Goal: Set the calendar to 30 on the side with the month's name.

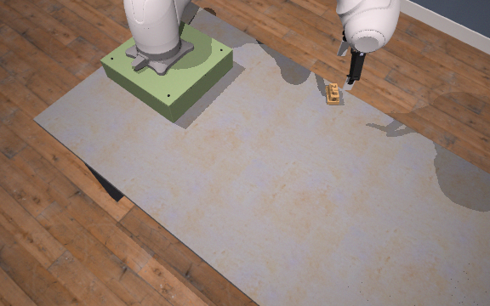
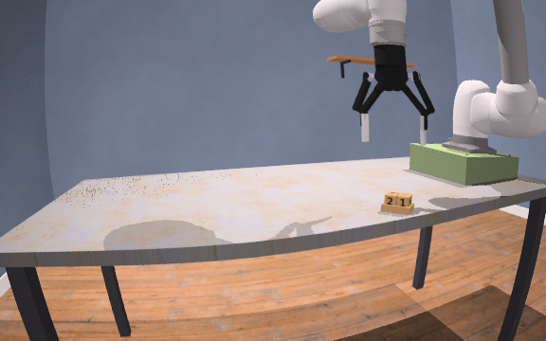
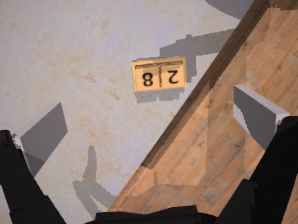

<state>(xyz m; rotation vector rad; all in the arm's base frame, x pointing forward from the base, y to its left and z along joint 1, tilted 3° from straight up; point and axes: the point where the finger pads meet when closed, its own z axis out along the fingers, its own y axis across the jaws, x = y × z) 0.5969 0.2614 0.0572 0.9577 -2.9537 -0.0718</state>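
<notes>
Now: the wooden cube 140 mm below my hand. Also, from my hand: wooden calendar tray: 160 mm below, 10 mm to the left, 10 mm behind.
</notes>
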